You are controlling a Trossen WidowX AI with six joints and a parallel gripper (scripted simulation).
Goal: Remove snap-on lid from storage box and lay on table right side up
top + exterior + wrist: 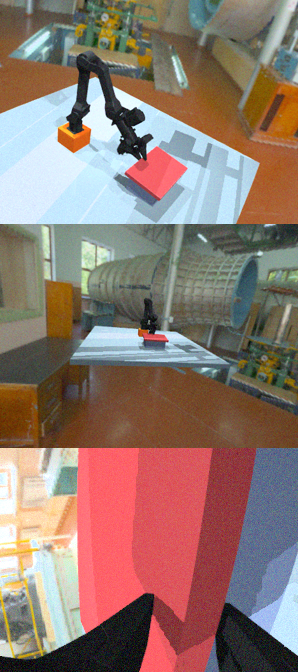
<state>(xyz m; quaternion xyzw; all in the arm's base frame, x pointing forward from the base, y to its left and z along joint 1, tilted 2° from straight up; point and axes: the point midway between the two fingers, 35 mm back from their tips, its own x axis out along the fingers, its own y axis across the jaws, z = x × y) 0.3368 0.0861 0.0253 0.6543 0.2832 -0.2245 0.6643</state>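
The red lid is 80 mm ahead of my gripper tip and 10 mm to the left of it. Also, from my gripper tip: storage box: 70 mm ahead, 10 mm to the left, 60 mm below.
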